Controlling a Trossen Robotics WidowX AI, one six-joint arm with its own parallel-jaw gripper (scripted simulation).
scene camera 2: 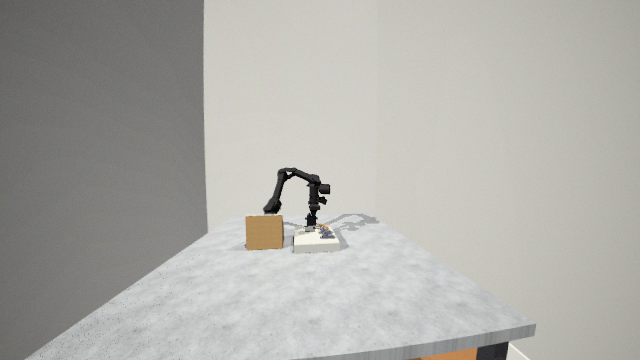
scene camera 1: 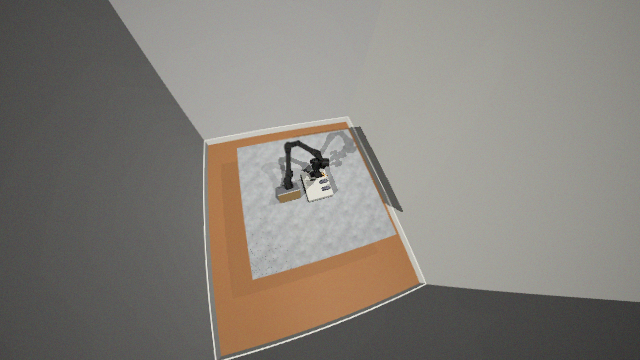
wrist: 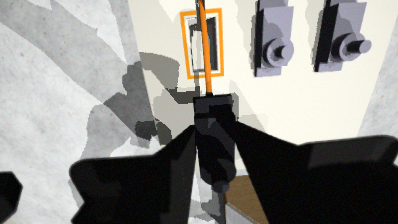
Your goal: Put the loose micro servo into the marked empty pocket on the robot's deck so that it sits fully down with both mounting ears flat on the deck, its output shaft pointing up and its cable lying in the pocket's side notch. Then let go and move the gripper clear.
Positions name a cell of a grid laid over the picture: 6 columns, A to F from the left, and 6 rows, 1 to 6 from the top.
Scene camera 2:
cream deck: C4
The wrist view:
my gripper: D4
cream deck: E3
